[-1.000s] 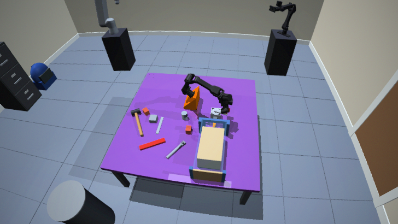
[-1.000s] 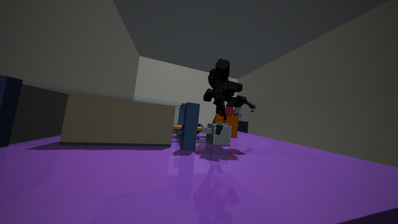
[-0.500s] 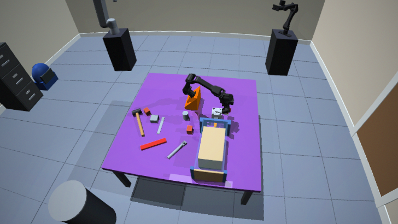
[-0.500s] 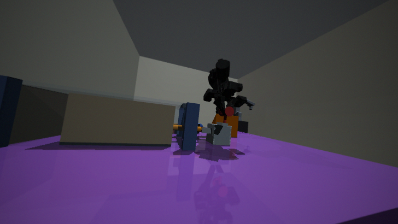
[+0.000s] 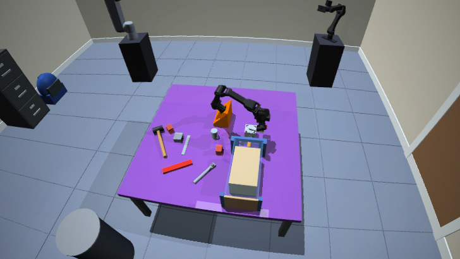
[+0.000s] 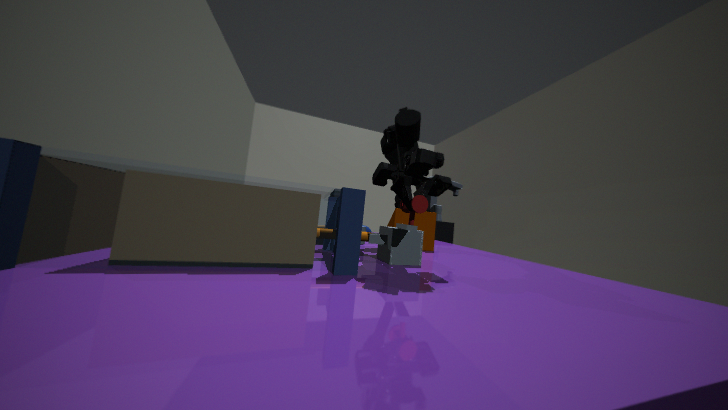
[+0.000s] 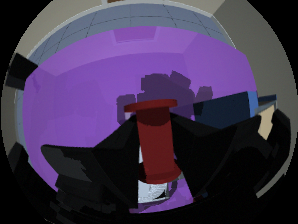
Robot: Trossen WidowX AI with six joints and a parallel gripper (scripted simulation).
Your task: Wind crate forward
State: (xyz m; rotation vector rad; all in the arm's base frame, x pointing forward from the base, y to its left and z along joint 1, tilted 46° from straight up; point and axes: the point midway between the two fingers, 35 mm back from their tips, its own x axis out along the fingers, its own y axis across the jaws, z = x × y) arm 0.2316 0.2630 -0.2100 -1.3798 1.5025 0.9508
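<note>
Now: the winch handle 1 cm behind my gripper tip, 5 cm to the right of it and 3 cm below it. From my gripper tip the other things lie so: grey bar: 9 cm ahead, 63 cm to the right, 13 cm below; grey winch: 5 cm behind, 12 cm to the right, 10 cm below; red knob: 2 cm to the right.
</note>
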